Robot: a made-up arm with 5 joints.
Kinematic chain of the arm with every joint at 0, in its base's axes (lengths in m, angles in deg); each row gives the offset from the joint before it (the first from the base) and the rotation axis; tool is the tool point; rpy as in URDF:
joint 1: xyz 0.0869 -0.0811 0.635 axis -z
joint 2: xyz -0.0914 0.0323 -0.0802 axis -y
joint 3: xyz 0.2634 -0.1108 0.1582 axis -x
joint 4: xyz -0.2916 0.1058 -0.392 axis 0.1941 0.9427 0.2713
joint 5: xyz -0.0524 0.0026 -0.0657 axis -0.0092 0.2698 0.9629
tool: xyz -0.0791 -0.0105 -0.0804 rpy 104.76 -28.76 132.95
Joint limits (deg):
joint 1: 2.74..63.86
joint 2: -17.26..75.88
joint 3: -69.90..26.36
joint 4: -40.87..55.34
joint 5: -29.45..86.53
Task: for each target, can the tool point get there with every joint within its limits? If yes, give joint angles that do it. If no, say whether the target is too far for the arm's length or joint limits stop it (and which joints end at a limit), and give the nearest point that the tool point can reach.
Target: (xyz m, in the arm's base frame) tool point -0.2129 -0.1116 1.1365
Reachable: no: joint limits stop it (at a limit: joint 1, joint 2, joint 3, joint 4, joint 5) | nearest point -0.1665 0.2566 0.7390 | short by 0.544 m
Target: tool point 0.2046 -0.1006 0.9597
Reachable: no: joint limits stop it (at a limit: joint 1, joint 2, joint 3, joint 4, joint 5) | nearest point 0.2602 0.3039 0.7390 | short by 0.464 m
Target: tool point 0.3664 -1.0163 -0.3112
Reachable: no: too far | nearest point 0.1519 -0.3633 0.2006 | short by 0.857 m
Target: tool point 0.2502 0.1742 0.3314
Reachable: yes | joints 57.71 65.94 -49.62 46.92 6.42
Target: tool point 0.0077 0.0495 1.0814
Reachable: no: joint limits stop it (at a limit: joint 2, joint 3, joint 4, joint 5) | nearest point -0.1320 0.2799 0.7390 | short by 0.436 m
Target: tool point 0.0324 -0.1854 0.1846
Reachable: yes | joints 16.96 35.23 7.92 10.92 51.11
